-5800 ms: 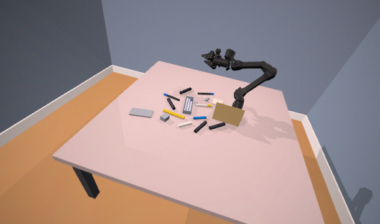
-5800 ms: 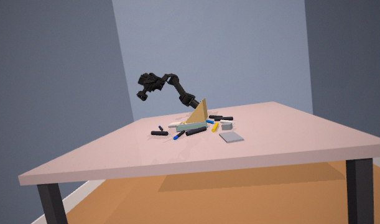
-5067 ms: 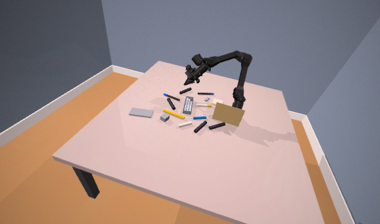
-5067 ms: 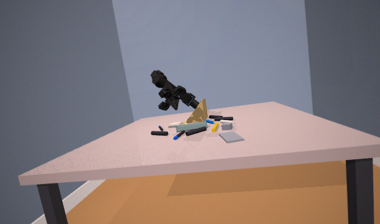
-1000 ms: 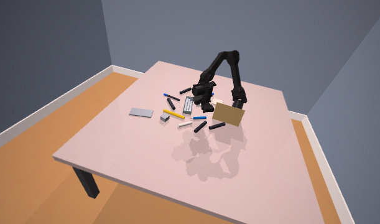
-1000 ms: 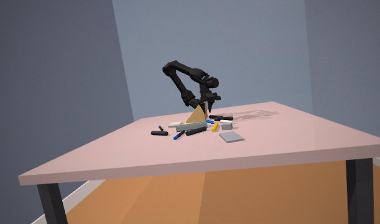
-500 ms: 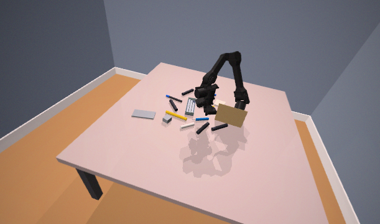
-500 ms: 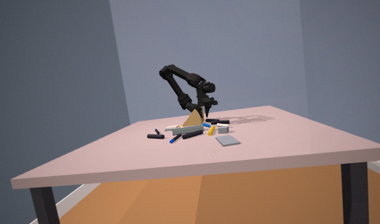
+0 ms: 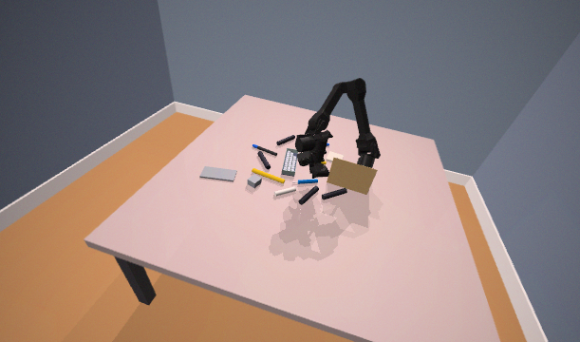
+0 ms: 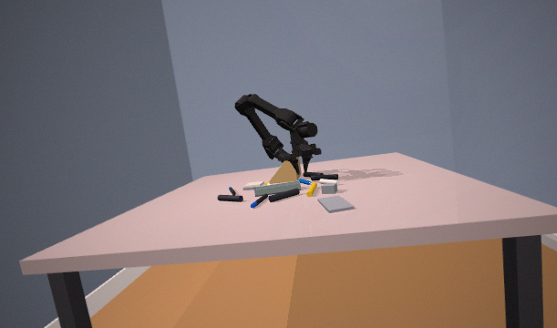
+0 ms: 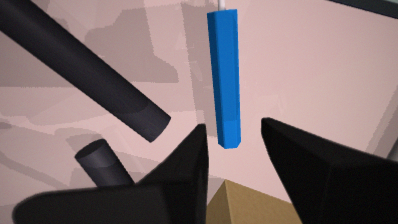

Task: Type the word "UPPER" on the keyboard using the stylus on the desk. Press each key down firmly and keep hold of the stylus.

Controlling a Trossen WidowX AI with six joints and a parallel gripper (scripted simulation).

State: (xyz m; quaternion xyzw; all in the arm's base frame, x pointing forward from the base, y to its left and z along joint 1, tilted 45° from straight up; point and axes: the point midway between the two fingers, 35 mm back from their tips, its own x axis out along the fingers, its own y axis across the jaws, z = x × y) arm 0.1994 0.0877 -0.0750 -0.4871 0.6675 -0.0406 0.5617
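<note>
Right now my gripper tip is 40 mm short of the stylus, 30 mm to the right of it and 30 mm above it. The rest, counted from my gripper tip: yellow pen (180 mm ahead, 70 mm to the left, 30 mm below); then white cylinder (120 mm to the left, 70 mm ahead, 30 mm below); then grey cube (210 mm ahead, 140 mm to the left, 30 mm below).
</note>
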